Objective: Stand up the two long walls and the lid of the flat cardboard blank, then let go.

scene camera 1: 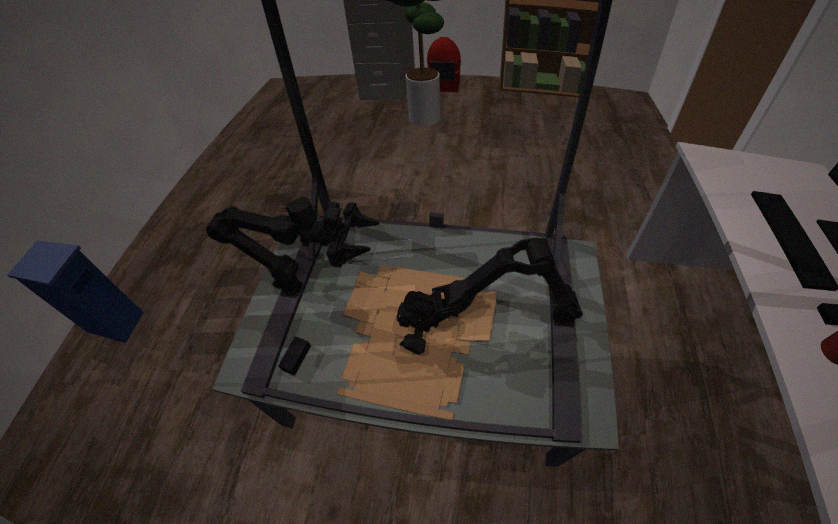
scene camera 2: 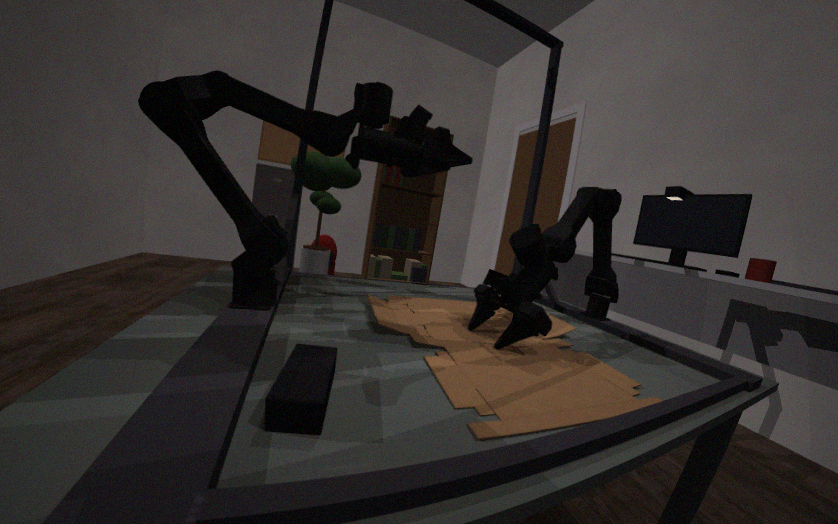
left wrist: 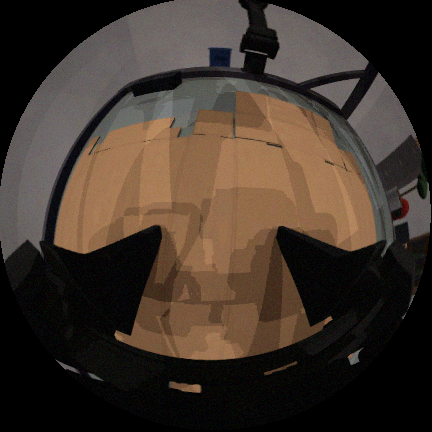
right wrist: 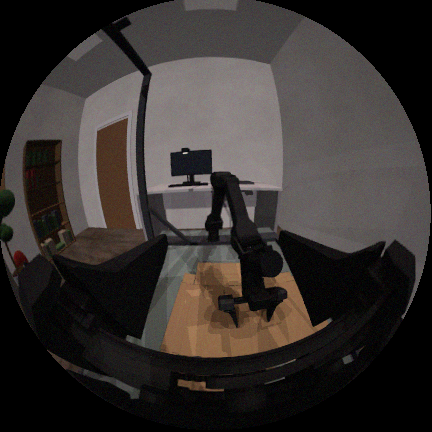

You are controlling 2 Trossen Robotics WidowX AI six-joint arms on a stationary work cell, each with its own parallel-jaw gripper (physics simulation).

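Where they show: left gripper, between the fingertips: (scene camera 1: pixel 403 331) (scene camera 2: pixel 481 338) (left wrist: pixel 220 231) (right wrist: pixel 252 324); right gripper, between the fingertips: (scene camera 1: pixel 374 235) (scene camera 2: pixel 460 164) (right wrist: pixel 224 238); left arm's base, origin of its link: (scene camera 1: pixel 563 317) (scene camera 2: pixel 595 317) (right wrist: pixel 213 238); right arm's base, origin of its link: (scene camera 1: pixel 291 289) (scene camera 2: pixel 252 303) (left wrist: pixel 252 71).
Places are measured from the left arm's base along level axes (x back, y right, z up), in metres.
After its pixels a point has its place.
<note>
The cardboard blank (scene camera 1: pixel 401 376) @[x -0.479, y -0.246, z -0.016 m] (scene camera 2: pixel 537 395) @[x -0.525, y -0.279, z -0.017 m] (left wrist: pixel 200 165) @[x -0.558, y -0.116, z -0.015 m] (right wrist: pixel 187 325) @[x -0.492, y 0.082, z -0.015 m] lies flat on the table, its walls and flaps spread out around it; I cannot tell which flap is the lid. My left gripper (scene camera 2: pixel 483 338) @[x -0.500, y -0.099, z -0.013 m] (left wrist: pixel 220 231) @[x -0.500, y -0.099, z -0.013 m] (right wrist: pixel 252 324) @[x -0.500, y -0.099, z -0.013 m] is open and points down, its fingertips very close over the middle of the blank; whether they touch it I cannot tell. In scene camera 1 the left arm hides part of the blank. My right gripper (scene camera 1: pixel 372 236) @[x -0.564, y -0.005, z 0.317 m] is open and empty, held high beyond the blank's upper left corner in scene camera 1.
A black block (scene camera 1: pixel 294 355) @[x -0.810, y -0.245, z 0.015 m] (scene camera 2: pixel 300 389) @[x -0.823, y -0.276, z 0.015 m] (left wrist: pixel 157 84) @[x -0.789, y -0.224, z -0.001 m] lies on the table left of the blank in scene camera 1. A dark frame rail (scene camera 1: pixel 567 370) (scene camera 2: pixel 160 383) runs around the table top, and upright posts (scene camera 1: pixel 296 105) @[x -0.877, y 0.342, z 0.508 m] (scene camera 2: pixel 543 129) @[x -0.040, y 0.350, z 0.647 m] stand at its far corners.
</note>
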